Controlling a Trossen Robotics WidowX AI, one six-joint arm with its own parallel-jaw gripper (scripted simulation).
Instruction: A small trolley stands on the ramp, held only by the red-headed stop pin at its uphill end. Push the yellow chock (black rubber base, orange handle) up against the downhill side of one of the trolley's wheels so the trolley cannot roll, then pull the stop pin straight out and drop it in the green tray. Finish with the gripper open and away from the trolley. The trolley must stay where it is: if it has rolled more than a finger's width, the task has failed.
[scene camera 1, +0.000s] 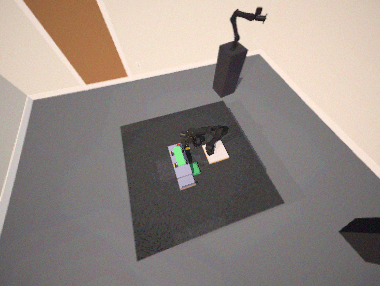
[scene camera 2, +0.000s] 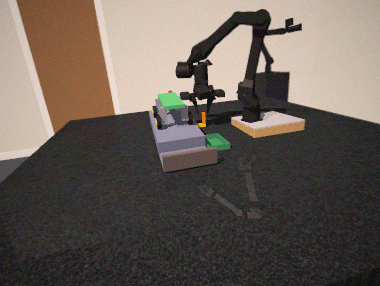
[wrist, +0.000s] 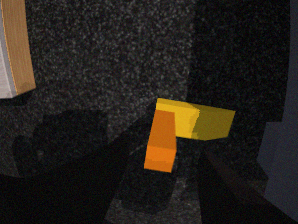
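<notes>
The gripper (wrist: 165, 150) appears together with a yellow chock (wrist: 172, 118). Scene camera 2 shows a grey ramp (scene camera 2: 176, 134), a brown end block (scene camera 2: 188, 159) and a trolley (scene camera 2: 171, 100); in the wrist view the trolley is out of frame.
</notes>
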